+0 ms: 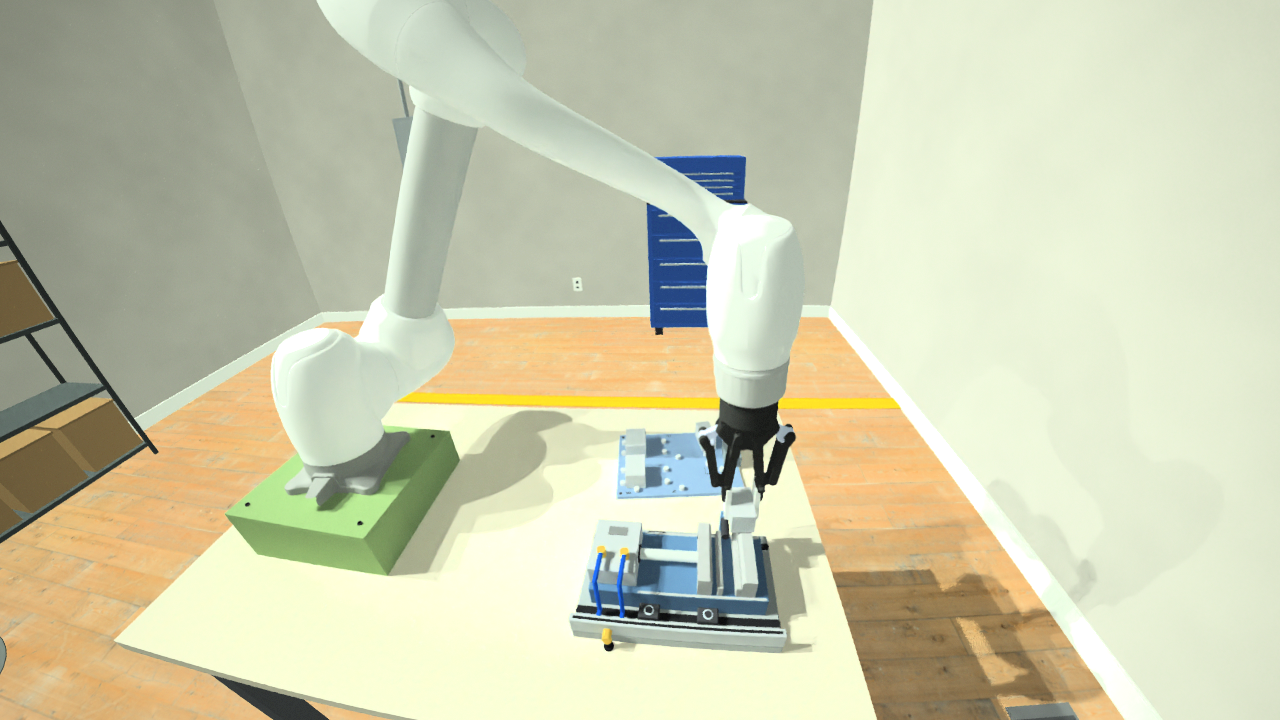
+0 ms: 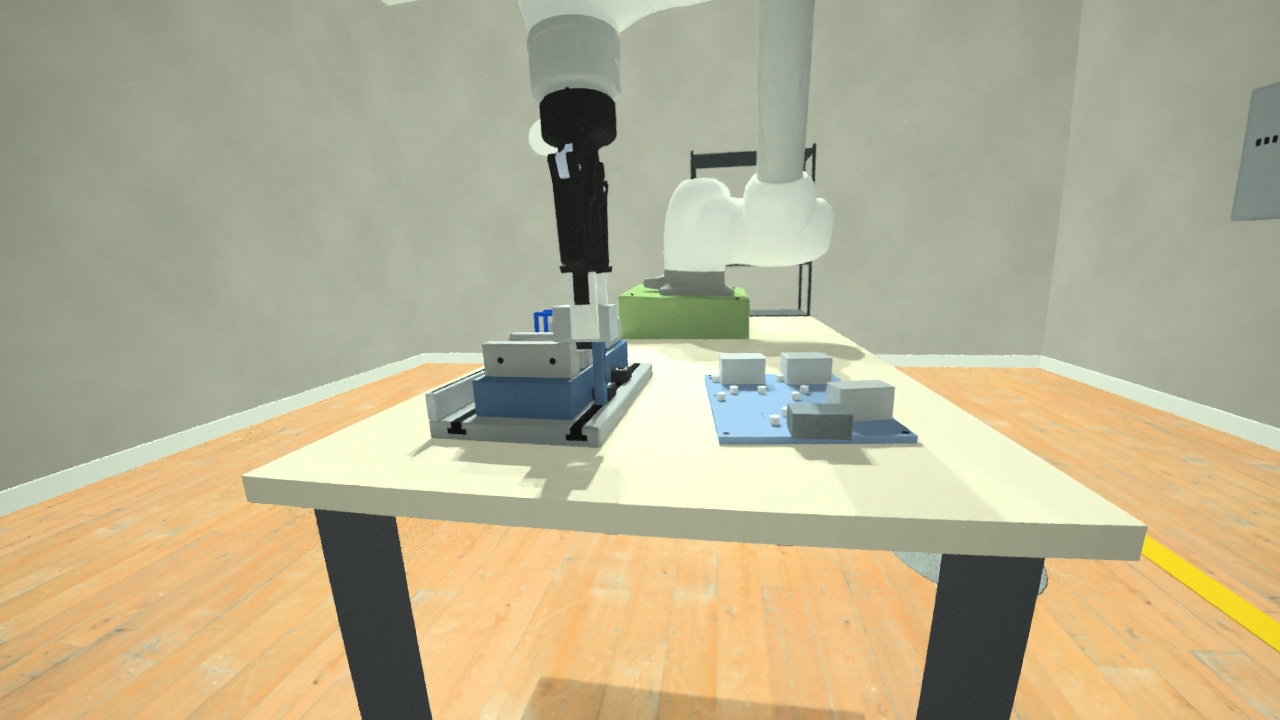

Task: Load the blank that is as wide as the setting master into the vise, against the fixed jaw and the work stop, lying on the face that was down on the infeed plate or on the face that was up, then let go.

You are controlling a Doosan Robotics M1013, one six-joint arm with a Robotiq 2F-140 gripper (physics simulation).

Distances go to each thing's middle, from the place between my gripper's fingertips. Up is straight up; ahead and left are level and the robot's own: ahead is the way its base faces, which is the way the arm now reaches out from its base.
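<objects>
You'd find the work stop (image 2: 598, 348) 2 cm behind my hand and 4 cm below it. Counting from my hand again, the vise (image 1: 653, 575) is 5 cm to the right, 11 cm behind and 6 cm below; the moving jaw (image 1: 704, 540) is 6 cm to the right, 7 cm behind and 2 cm below; and the fixed jaw (image 1: 749, 580) is 7 cm to the right, 1 cm behind and 2 cm below.
</objects>
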